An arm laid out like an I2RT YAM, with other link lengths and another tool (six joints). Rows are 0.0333 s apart.
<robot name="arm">
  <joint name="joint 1" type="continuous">
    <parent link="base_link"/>
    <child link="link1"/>
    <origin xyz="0 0 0.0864"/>
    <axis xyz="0 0 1"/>
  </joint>
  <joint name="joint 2" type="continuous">
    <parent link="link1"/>
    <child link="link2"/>
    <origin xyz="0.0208 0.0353 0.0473"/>
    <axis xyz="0 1 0"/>
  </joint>
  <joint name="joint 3" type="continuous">
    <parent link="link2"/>
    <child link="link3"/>
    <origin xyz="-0.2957 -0.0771 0"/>
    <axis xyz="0 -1 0"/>
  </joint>
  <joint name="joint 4" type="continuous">
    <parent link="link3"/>
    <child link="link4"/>
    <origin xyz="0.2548 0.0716 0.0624"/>
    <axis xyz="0 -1 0"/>
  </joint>
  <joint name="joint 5" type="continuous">
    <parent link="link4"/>
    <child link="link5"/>
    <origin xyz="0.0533 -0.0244 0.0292"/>
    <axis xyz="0 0 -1"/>
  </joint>
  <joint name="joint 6" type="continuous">
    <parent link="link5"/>
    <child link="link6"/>
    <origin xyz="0.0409 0 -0.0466"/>
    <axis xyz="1 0 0"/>
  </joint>
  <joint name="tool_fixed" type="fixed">
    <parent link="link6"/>
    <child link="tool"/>
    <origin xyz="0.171 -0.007 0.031" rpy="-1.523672 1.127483 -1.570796"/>
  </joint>
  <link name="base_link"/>
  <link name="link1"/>
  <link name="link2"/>
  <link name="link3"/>
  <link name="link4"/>
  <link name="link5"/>
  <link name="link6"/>
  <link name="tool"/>
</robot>
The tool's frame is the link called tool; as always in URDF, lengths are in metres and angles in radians. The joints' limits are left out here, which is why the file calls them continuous.
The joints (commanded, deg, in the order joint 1, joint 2, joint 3, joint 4, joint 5, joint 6), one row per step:
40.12 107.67 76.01 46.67 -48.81 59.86
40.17 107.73 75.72 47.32 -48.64 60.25
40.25 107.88 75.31 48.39 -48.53 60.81
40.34 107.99 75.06 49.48 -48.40 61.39
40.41 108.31 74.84 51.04 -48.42 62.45
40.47 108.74 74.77 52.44 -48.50 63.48
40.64 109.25 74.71 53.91 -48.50 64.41
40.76 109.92 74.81 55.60 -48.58 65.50
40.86 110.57 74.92 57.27 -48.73 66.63
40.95 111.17 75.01 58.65 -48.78 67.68
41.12 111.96 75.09 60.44 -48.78 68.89
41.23 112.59 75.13 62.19 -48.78 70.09
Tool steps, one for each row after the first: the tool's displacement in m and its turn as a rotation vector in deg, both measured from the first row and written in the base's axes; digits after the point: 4 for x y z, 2 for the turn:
0.0000 -0.0001 -0.0006 0.23 0.18 -0.05
-0.0006 0.0000 -0.0016 0.58 0.36 0.03
-0.0012 0.0001 -0.0008 1.08 0.40 0.10
-0.0018 0.0005 -0.0005 1.74 0.66 0.40
-0.0020 0.0013 -0.0006 2.29 0.97 0.74
-0.0027 0.0028 -0.0011 2.87 1.20 1.11
-0.0029 0.0044 -0.0012 3.56 1.40 1.56
-0.0033 0.0058 -0.0012 4.22 1.61 2.07
-0.0033 0.0071 -0.0019 4.75 1.97 2.46
-0.0035 0.0091 -0.0032 5.41 2.33 2.93
-0.0039 0.0101 -0.0033 6.12 2.61 3.37

